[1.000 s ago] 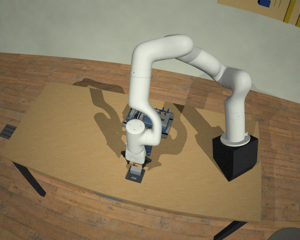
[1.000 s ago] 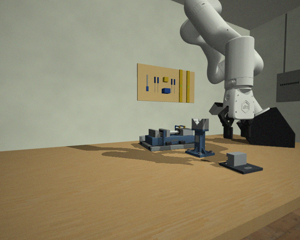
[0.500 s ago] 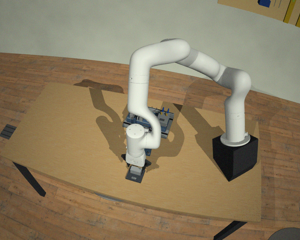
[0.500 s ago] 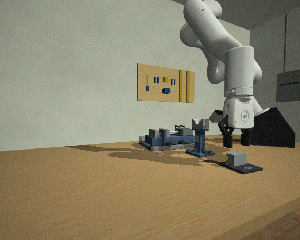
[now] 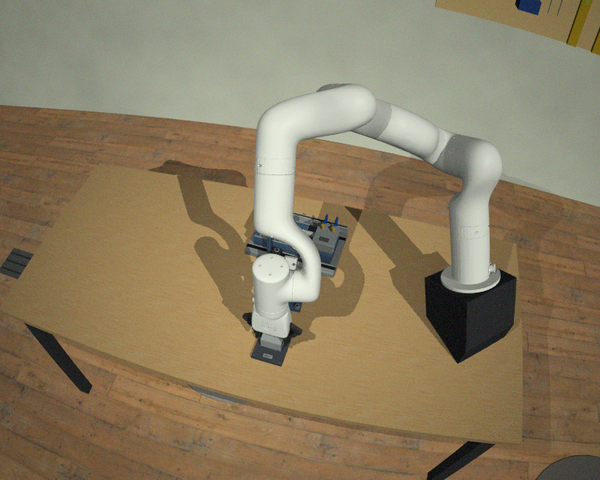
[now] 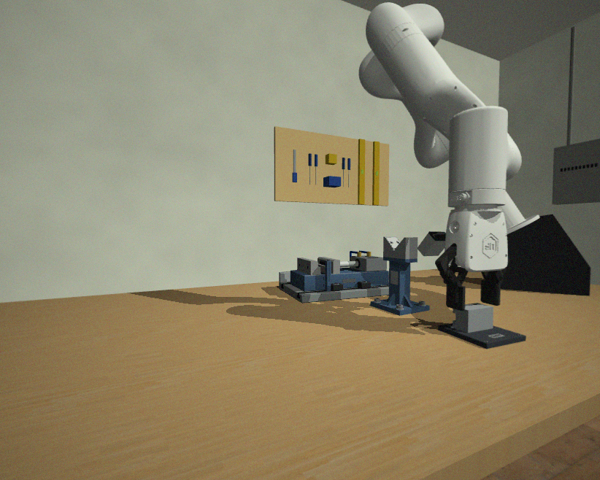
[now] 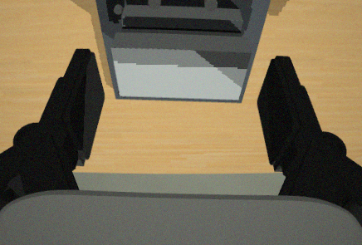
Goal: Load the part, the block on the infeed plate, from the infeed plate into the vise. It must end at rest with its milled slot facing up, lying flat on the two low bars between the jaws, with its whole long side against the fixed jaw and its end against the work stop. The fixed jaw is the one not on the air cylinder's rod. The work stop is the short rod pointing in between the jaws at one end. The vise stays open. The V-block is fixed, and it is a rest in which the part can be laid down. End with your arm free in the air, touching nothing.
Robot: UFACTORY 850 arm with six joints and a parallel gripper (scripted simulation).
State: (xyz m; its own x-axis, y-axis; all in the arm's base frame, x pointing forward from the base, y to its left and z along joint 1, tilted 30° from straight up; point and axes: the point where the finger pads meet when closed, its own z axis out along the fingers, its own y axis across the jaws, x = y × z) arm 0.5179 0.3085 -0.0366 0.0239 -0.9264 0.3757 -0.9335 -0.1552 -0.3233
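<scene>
Right now my hand is 3 cm above the grey block and 1 cm to the left of it. Round my hand: white cylinder rod 38 cm to the right, 4 cm ahead, 2 cm above; air cylinder 38 cm to the right, 4 cm behind, 2 cm above; black work stop rod 34 cm to the right, 12 cm ahead, 3 cm above.
</scene>
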